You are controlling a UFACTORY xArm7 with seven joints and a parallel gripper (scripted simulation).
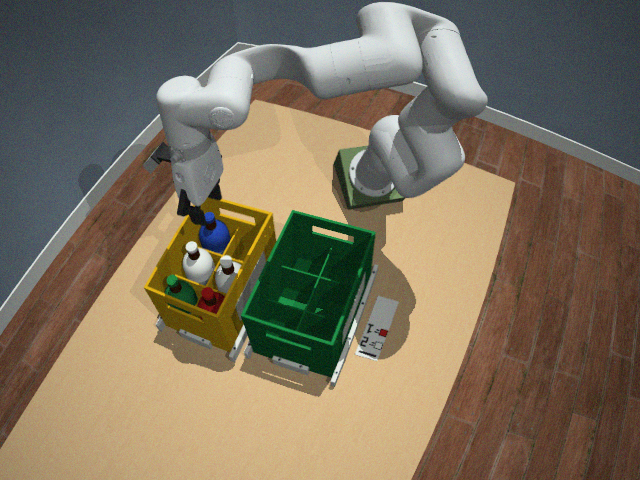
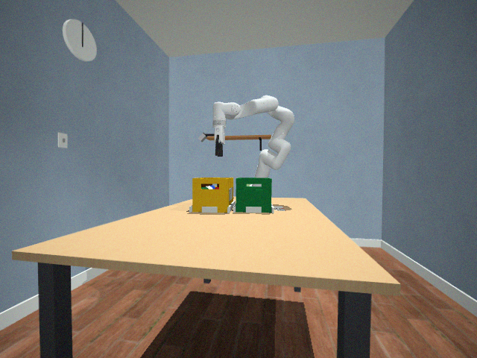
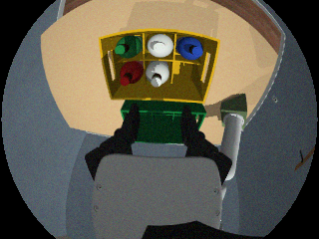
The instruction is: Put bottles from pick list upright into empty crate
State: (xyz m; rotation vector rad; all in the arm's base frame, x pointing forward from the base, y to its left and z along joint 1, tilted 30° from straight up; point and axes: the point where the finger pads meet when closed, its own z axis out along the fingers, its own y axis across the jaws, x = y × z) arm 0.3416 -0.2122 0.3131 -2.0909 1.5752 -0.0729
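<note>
The yellow crate is 20 mm ahead of my hand, 20 mm to the right of it and 230 mm below it. The rest, counted from my hand: green-labelled bottle: 120 mm ahead, 30 mm to the right, 230 mm below; then red-labelled bottle: 80 mm ahead, 50 mm to the left, 230 mm below; then blue bottle: 50 mm behind, 90 mm to the right, 230 mm below.
</note>
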